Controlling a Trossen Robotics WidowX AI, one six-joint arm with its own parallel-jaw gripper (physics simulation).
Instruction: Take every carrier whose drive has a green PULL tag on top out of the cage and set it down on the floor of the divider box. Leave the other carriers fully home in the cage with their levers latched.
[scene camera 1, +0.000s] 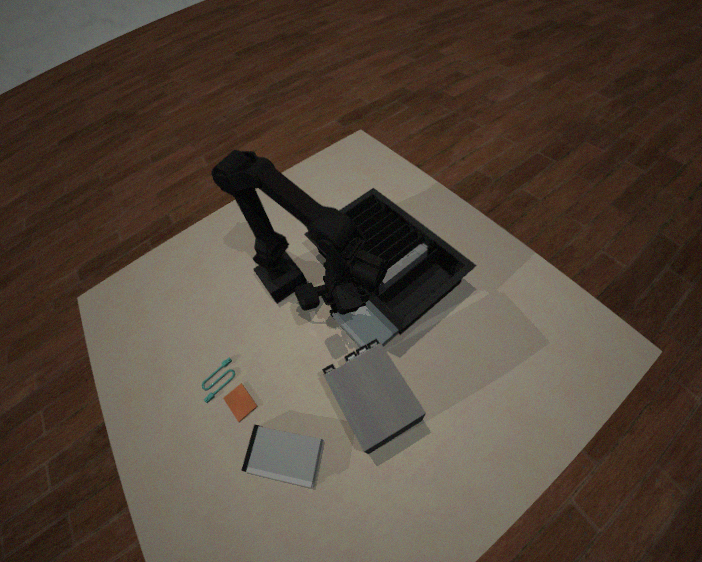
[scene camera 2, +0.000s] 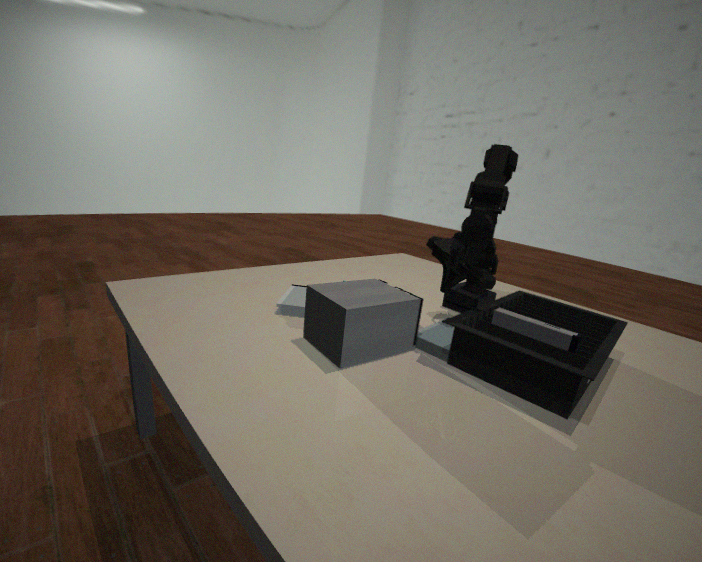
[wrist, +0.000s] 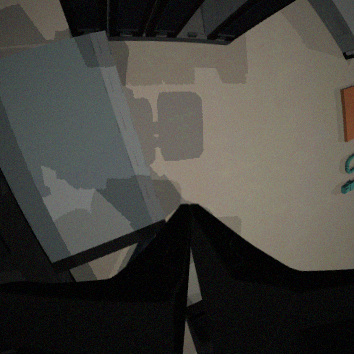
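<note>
The grey cage stands on the table; several dark levers stick out along its front. The black divider box stands beside it. One pale carrier is in the box, narrow side up. A second carrier lies flat on the table between cage and box. A third carrier lies flat left of the cage. No green tag is readable. My gripper is shut and empty, above the table near the second carrier's edge.
An orange square and a teal cable lie on the table. The second carrier is close to the cage's front and the divider box's wall. Thin dividers fill one side of the box.
</note>
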